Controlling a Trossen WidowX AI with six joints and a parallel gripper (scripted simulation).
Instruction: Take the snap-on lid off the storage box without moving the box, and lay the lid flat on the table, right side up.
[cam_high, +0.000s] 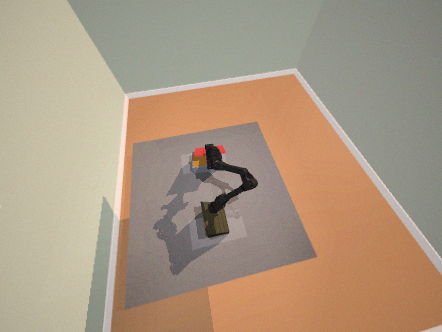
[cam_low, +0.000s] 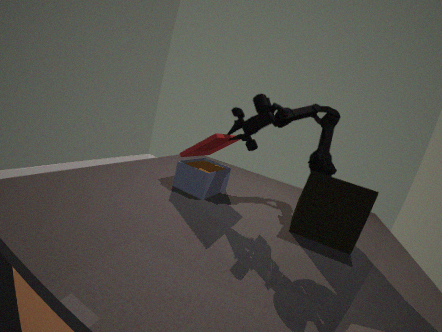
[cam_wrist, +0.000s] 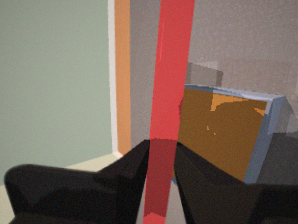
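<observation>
Right now the red lid is 7 cm ahead of my gripper tip and 5 cm below it. The rest, counted from my gripper tip: blue storage box 4 cm ahead, 6 cm to the left, 18 cm below.
</observation>
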